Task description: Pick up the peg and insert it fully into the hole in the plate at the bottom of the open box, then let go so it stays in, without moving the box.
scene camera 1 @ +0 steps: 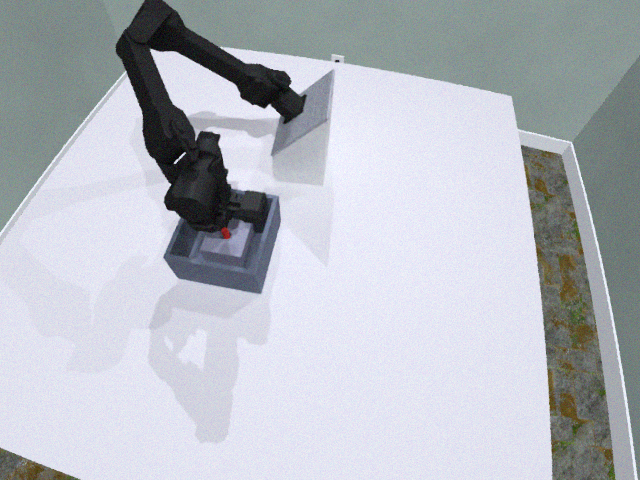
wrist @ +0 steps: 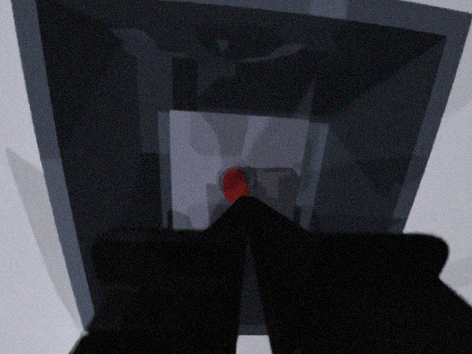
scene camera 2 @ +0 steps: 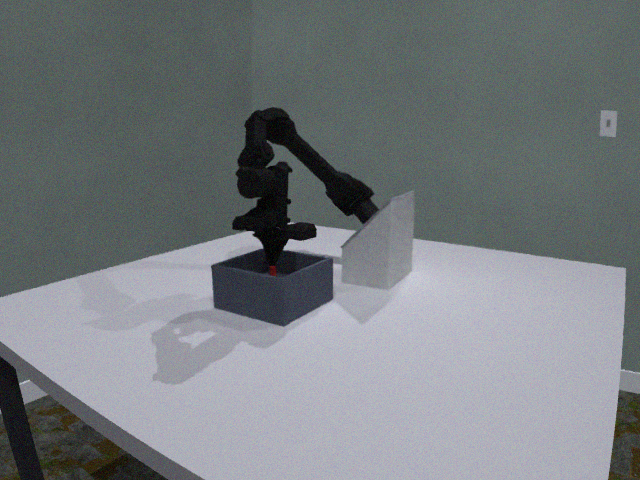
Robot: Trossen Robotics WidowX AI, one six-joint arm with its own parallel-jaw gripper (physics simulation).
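Places are measured from the arm's base along level axes (x left, y up, z ahead), in millimetres.
Where they show: gripper, fingertip midpoint: [wrist: 246, 204] [scene camera 2: 272, 265]; arm's base, link origin: [scene camera 1: 295, 109] [scene camera 2: 375, 222].
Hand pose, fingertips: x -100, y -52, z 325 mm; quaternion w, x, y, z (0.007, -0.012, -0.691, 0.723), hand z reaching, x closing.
Observation:
Things, the pixels of their top centre, and the offset from my fingertips. Level surfaces: height alone.
- red peg, top centre: [wrist: 236, 196] [scene camera 1: 224, 228] [scene camera 2: 273, 266] dy +1, dx +6, dz +5 mm
- pale plate, top centre: [wrist: 236, 183] [scene camera 1: 226, 234] dy -26, dx +5, dz +4 mm
- open blue-grey box, top centre: [wrist: 239, 206] [scene camera 1: 223, 225] [scene camera 2: 273, 261] dy +11, dx +5, dz +4 mm
- white table, surface height: dy -87 mm
The red peg [scene camera 1: 225, 233] [scene camera 2: 272, 270] [wrist: 235, 184] stands in the hole of the pale plate [scene camera 1: 222, 248] [wrist: 192, 145], with part of it above the plate. The plate lies at the bottom of the open blue-grey box [scene camera 1: 219, 276] [scene camera 2: 248, 294] [wrist: 45, 110]. My gripper [scene camera 2: 271, 262] [wrist: 246, 204] is shut and empty, pointing down into the box. Its fingertips are right at the peg's top and overlap its edge in the wrist view; I cannot tell if they touch. How deep the peg sits is hard to tell.
The box walls surround the gripper's fingers on all sides. A pale wedge-shaped stand [scene camera 1: 299, 160] [scene camera 2: 377, 258], which carries the arm's base, is behind the box on the white table [scene camera 1: 413, 310] [scene camera 2: 439, 372].

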